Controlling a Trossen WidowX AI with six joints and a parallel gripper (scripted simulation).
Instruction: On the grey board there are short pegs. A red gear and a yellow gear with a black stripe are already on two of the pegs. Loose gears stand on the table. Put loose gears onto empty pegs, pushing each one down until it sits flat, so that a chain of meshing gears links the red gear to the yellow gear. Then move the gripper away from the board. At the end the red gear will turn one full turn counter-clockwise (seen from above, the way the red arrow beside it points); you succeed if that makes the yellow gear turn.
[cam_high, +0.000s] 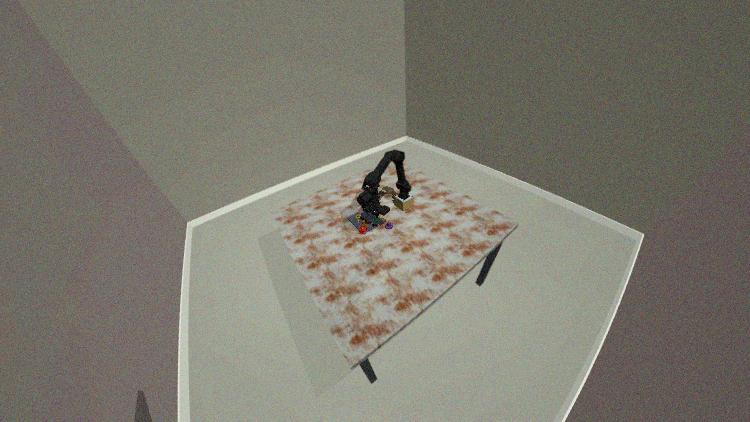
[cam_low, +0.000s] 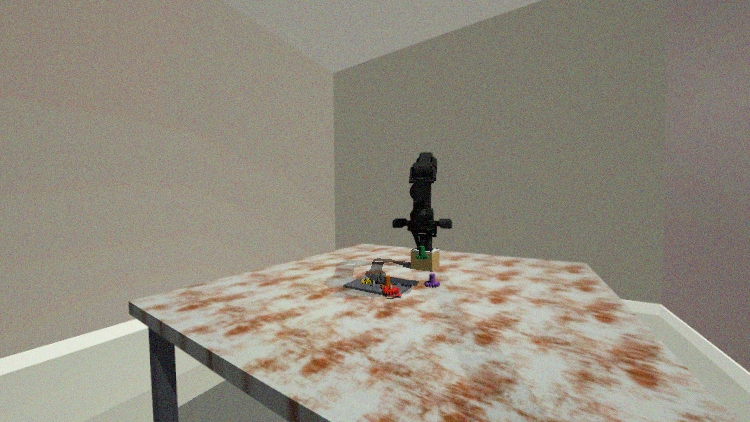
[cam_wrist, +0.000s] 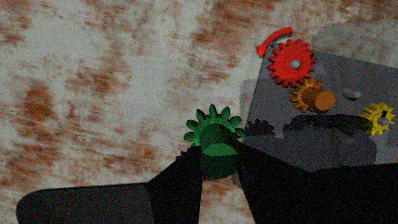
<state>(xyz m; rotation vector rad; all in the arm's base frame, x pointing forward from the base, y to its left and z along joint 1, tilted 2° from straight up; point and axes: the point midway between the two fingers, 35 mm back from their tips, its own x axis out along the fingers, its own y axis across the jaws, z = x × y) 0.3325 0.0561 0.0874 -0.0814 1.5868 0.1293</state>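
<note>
My gripper tip is now 12 cm to the left of the orange gear, 12 cm above it and 1 cm short of it. Round my gripper tip: green gear: 1 cm below; then purple gear: 13 cm below, 9 cm behind, 2 cm to the left; then red gear: 13 cm below, 9 cm to the right, 5 cm ahead.
</note>
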